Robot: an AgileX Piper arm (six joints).
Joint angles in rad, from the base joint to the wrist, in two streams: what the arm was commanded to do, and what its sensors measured. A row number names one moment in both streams.
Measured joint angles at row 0:
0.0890 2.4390 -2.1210 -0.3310 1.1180 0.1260
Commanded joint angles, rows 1 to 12:
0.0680 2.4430 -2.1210 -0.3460 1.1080 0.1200
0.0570 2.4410 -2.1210 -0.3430 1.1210 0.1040
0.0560 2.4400 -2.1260 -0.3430 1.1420 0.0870
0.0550 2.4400 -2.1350 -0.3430 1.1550 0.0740
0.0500 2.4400 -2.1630 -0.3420 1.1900 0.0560
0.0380 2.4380 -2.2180 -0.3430 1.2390 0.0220
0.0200 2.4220 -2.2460 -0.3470 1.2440 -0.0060
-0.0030 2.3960 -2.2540 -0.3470 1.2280 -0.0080
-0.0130 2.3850 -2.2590 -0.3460 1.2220 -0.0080
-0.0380 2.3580 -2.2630 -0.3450 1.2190 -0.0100
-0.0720 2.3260 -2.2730 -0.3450 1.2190 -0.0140
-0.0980 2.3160 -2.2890 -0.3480 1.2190 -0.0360
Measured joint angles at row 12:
-0.0660 2.3410 -2.2700 -0.3340 1.2110 -0.0100
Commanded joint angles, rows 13 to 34:
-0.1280 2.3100 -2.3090 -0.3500 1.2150 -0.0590
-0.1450 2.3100 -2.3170 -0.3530 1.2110 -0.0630
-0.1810 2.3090 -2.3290 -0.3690 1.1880 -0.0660
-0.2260 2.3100 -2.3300 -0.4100 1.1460 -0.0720
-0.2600 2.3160 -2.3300 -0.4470 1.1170 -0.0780
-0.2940 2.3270 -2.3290 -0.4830 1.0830 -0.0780
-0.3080 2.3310 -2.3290 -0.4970 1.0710 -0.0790
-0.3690 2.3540 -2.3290 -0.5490 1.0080 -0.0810
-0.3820 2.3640 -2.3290 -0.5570 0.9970 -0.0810
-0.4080 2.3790 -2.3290 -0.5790 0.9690 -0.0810
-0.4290 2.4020 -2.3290 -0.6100 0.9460 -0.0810
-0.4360 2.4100 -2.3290 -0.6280 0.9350 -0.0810
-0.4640 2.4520 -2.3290 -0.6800 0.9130 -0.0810
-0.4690 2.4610 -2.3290 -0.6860 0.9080 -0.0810
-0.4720 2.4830 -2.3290 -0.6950 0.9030 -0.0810
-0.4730 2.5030 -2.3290 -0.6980 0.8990 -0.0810
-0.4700 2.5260 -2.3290 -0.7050 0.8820 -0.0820
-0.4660 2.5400 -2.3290 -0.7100 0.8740 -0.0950
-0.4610 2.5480 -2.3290 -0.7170 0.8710 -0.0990
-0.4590 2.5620 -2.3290 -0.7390 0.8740 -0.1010
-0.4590 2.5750 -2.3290 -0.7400 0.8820 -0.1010
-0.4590 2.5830 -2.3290 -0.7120 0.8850 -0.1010
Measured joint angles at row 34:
-0.4610 2.5770 -2.3240 -0.7160 0.8850 -0.0950
